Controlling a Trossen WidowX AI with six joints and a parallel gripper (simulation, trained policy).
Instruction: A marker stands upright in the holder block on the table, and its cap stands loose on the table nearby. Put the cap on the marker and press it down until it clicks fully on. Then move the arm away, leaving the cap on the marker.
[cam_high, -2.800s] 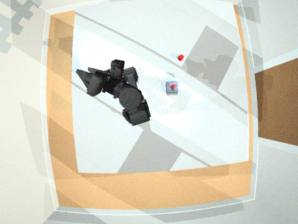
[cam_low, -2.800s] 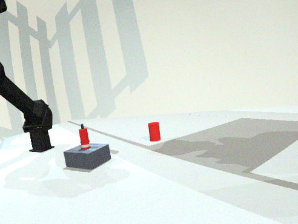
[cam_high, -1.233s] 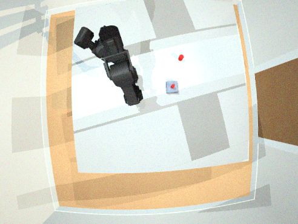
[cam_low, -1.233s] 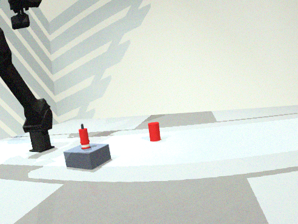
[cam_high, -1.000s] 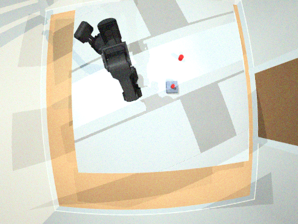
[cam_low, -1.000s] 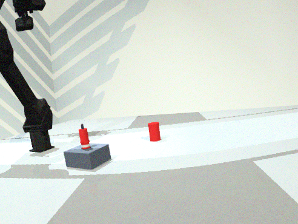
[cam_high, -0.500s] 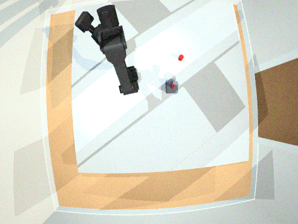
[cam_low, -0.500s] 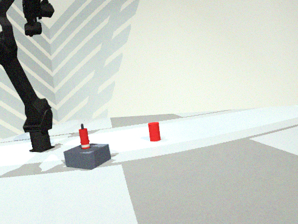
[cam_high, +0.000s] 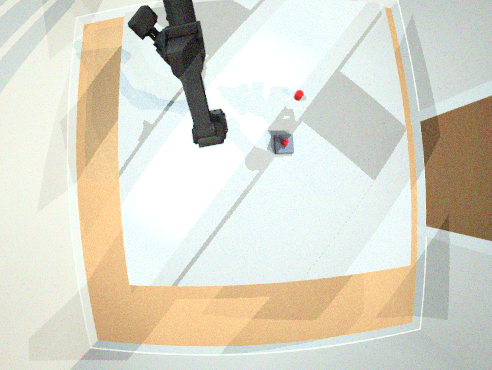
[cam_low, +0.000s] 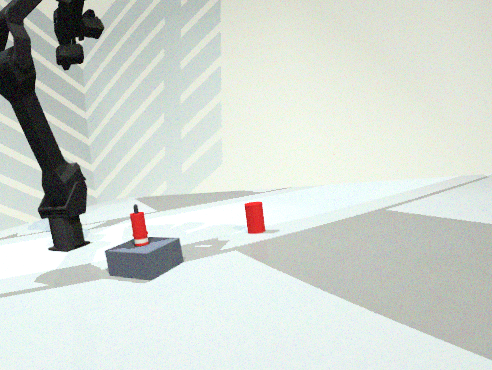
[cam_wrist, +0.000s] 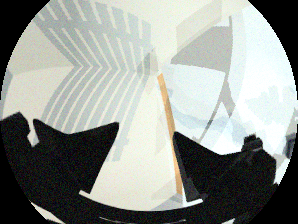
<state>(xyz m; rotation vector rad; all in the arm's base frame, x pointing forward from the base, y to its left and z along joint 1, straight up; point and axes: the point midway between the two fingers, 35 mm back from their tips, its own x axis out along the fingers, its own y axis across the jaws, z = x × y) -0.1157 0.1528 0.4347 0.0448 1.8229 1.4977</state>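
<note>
Right now the red cap is 48 cm ahead of my gripper tip, 4 cm to the right of it and 39 cm below it. From my gripper tip the other things lie so: grey holder block (40 cm ahead, 24 cm to the right, 40 cm below).
</note>
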